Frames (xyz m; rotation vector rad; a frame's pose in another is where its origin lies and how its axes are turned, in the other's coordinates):
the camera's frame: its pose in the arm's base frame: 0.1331 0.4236 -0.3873 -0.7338 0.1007 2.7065
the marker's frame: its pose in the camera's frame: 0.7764 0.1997 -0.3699 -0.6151 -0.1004 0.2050
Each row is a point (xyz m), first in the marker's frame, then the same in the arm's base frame.
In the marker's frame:
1: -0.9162 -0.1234 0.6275
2: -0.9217 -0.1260 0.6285
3: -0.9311 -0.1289 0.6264
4: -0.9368 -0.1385 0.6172
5: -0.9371 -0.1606 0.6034
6: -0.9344 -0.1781 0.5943
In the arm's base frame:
1: 0.1184 0.1562 -0.1374
2: 0.1225 0.1576 -0.1329
3: 0.1313 0.1602 -0.1289
4: 0.1391 0.1724 -0.1291
5: 0.1425 0.1982 -0.1300
6: 0.1418 0.2181 -0.1306

